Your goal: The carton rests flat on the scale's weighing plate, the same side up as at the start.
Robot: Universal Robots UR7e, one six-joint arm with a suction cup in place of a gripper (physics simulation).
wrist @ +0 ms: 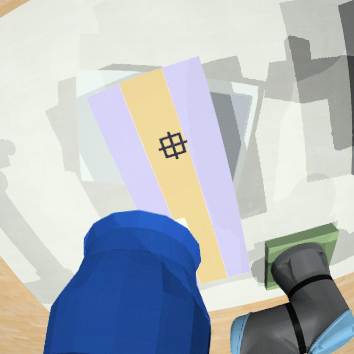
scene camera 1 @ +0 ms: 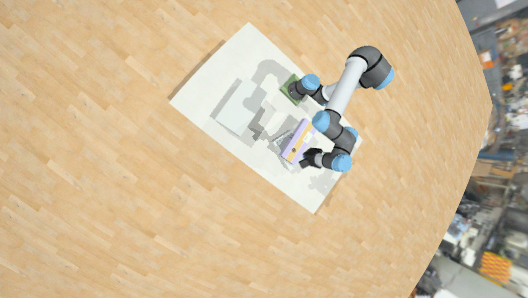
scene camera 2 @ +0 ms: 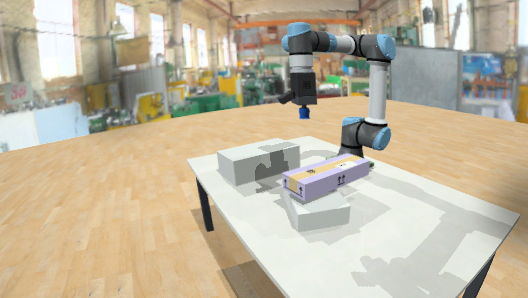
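The long lilac carton lies across the pale grey scale. Its tan tape strip faces up and the arrows on its side point up. It looks about level and overhangs the scale, turned at an angle to it. The carton hides most of the weighing plate; a dark shaded part shows beside it in the wrist view, and their contact is largely hidden. My gripper, a blue suction cup, hangs well above the carton, apart from it, with nothing on it.
A large pale grey block stands on the white table beside the scale. The arm's base stands on a green plate at the table's edge, near one end of the carton.
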